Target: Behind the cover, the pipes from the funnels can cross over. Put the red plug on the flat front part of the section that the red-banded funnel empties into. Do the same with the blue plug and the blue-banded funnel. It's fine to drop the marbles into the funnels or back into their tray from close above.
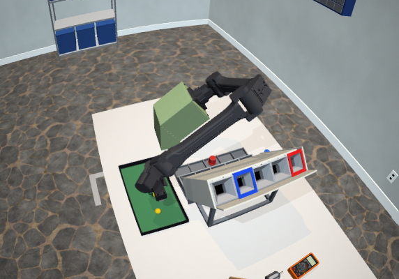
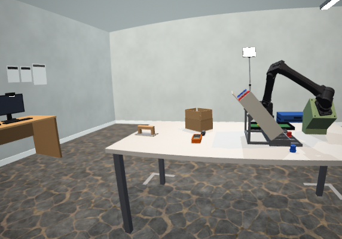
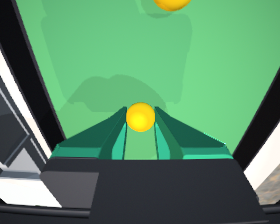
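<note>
Now: hand 10 mm past the green tray, 20 mm to the left of it and 10 mm above it. Also, from my hand: beige cover 110 mm ahead, 310 mm to the left, 190 mm above; then orange multimeter 590 mm ahead, 410 mm to the left.
</note>
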